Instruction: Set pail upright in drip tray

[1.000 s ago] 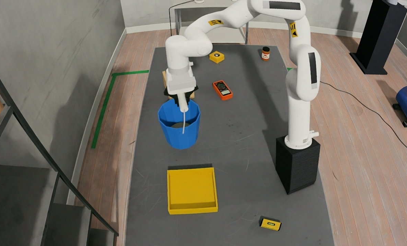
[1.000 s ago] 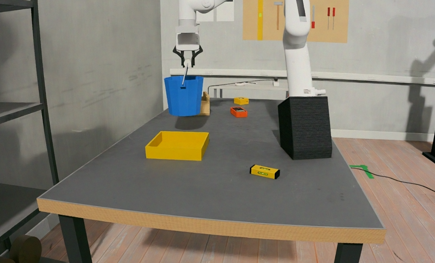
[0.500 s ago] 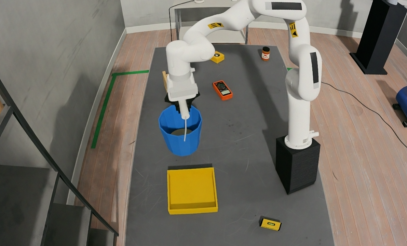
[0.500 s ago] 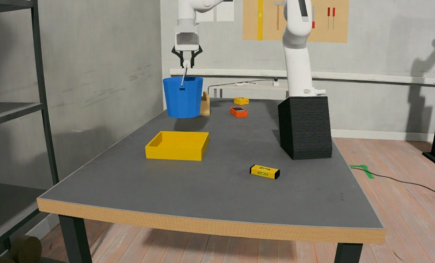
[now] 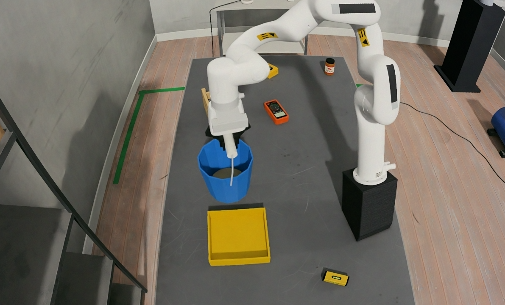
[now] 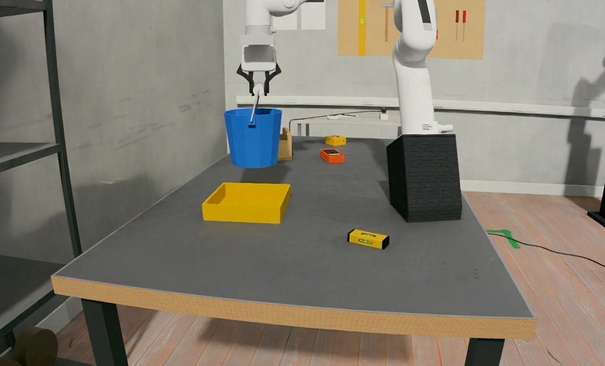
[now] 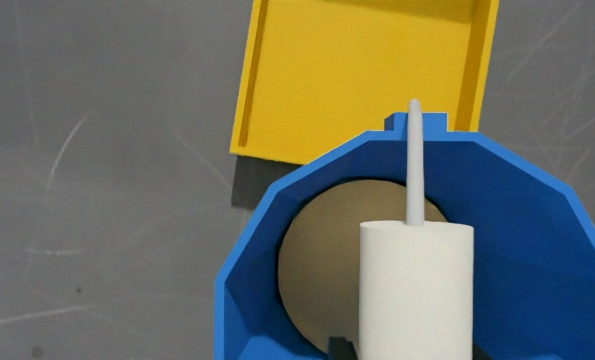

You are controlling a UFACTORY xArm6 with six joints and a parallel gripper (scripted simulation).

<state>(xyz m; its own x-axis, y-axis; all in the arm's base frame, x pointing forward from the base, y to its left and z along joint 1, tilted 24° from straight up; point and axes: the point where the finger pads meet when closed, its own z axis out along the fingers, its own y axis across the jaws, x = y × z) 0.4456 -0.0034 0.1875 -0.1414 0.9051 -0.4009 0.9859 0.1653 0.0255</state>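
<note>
My gripper is now 90 mm above the blue pail and 10 mm short of it. Also, from my hand: white bail handle (30 mm below, 10 mm ahead); wooden crate (470 mm to the right, 270 mm below, 40 mm ahead); yellow drip tray (300 mm below, 170 mm to the left).
</note>
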